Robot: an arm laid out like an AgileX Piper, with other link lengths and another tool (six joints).
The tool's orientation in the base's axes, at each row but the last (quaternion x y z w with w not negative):
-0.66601 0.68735 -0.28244 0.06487
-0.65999 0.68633 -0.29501 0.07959
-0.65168 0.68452 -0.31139 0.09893
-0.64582 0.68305 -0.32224 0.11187
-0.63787 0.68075 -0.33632 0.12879
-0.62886 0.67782 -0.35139 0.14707
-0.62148 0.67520 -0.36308 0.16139
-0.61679 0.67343 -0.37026 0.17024
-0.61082 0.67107 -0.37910 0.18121
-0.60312 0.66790 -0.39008 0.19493
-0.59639 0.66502 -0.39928 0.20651
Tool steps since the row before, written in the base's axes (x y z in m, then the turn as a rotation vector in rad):
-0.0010 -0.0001 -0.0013 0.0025 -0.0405 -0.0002
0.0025 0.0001 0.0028 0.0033 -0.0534 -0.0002
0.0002 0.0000 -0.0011 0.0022 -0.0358 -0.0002
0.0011 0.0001 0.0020 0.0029 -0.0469 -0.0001
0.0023 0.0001 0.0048 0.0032 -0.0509 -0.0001
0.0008 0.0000 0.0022 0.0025 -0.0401 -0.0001
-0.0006 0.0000 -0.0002 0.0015 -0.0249 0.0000
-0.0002 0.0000 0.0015 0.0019 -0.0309 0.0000
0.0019 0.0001 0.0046 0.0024 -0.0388 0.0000
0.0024 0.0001 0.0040 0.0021 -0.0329 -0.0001
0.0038 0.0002 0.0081 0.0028 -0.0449 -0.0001
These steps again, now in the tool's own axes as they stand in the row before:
-0.0002 0.0015 0.0006 0.0382 -0.0002 0.0136
0.0004 -0.0036 -0.0011 0.0504 -0.0003 0.0178
-0.0003 0.0004 0.0010 0.0338 -0.0002 0.0120
0.0003 -0.0021 -0.0009 0.0443 -0.0003 0.0156
0.0008 -0.0048 -0.0022 0.0481 -0.0004 0.0170
0.0004 -0.0021 -0.0010 0.0379 -0.0003 0.0134
0.0001 0.0006 -0.0003 0.0236 -0.0002 0.0082
0.0004 -0.0009 -0.0011 0.0292 -0.0003 0.0102
0.0006 -0.0047 -0.0017 0.0367 -0.0003 0.0128
0.0003 -0.0046 -0.0008 0.0311 -0.0002 0.0110
0.0007 -0.0087 -0.0020 0.0424 -0.0003 0.0149

